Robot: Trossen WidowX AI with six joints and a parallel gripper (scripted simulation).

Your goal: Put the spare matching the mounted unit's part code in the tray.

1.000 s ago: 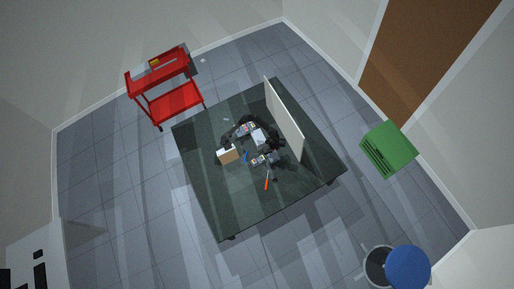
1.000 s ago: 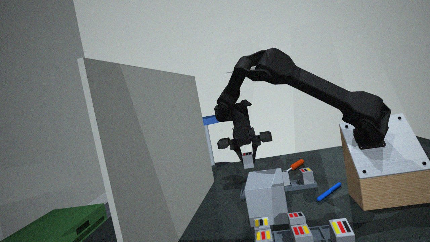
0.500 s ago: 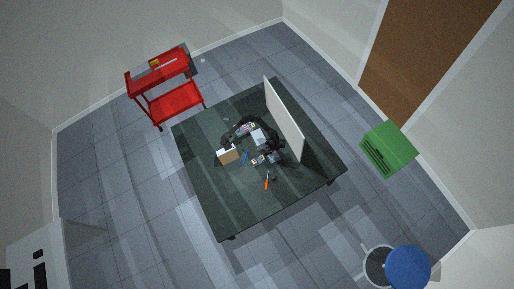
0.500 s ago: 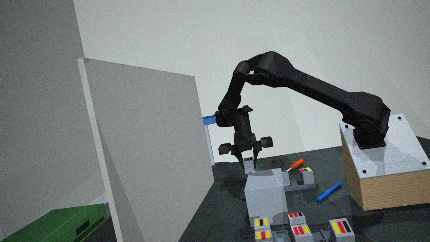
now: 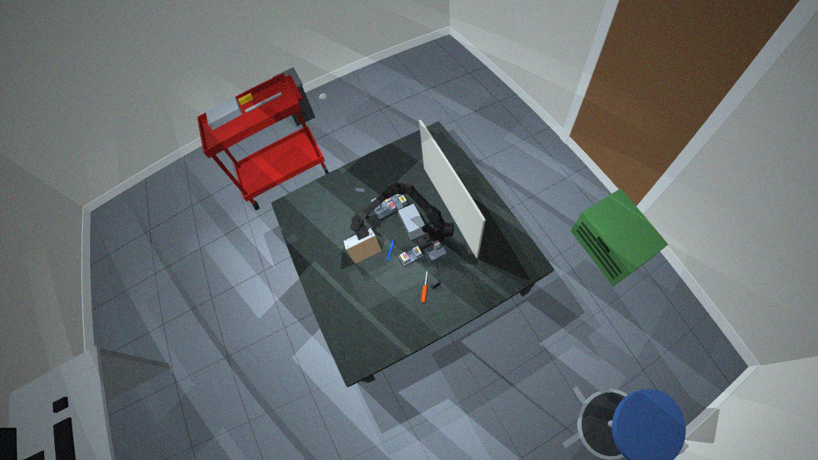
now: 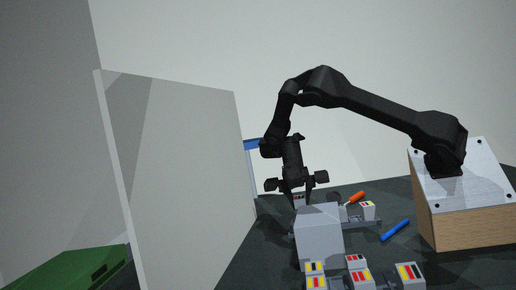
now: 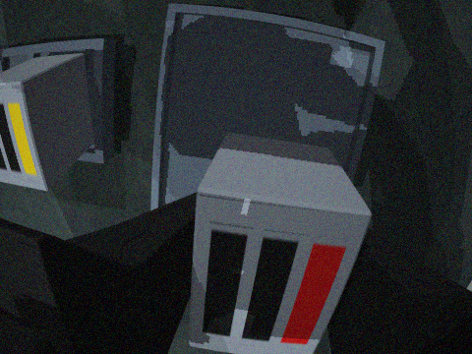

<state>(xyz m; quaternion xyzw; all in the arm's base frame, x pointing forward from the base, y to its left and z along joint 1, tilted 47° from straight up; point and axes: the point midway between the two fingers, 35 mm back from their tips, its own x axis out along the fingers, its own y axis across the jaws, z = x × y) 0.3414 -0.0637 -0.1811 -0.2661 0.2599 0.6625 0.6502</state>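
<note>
Right now the flat grey tray is 1 cm behind my gripper tip and 6 cm below it. Also, from my gripper tip: grey spare: 2 cm above; then grey mounted unit: 5 cm behind, 20 cm to the left, 1 cm below; then blue pen: 23 cm behind, 11 cm to the left, 5 cm below.
</note>
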